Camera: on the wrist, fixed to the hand. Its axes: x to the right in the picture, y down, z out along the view.
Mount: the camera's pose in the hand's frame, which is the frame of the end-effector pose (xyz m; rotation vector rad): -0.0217 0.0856 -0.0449 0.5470 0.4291 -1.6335
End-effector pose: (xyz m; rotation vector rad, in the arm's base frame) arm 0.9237 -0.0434 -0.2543 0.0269 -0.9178 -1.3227
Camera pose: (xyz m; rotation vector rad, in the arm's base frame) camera 1.0202 -0.0209 -0.2530 1.7181 -0.7806 -2.2847
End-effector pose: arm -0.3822 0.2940 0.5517 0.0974 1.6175 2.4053
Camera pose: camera -0.3834 0.2177 0.6149 -1.1818 1.4017 0.7279
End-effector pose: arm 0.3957 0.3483 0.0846 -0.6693 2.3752 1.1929
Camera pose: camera 0.3579 0.3613 0.1752 -2.0670 1.3209 -0.3157
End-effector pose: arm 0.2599 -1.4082 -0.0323 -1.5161 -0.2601 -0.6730
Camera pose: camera 0.2789 -1.4533 -0.1184 -0.3212 -1.2665 -1.9393
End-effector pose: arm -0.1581 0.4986 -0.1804 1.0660 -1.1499 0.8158
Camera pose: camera -0.2285 0.5682 -0.1842 1.6846 0.5009 -0.0451
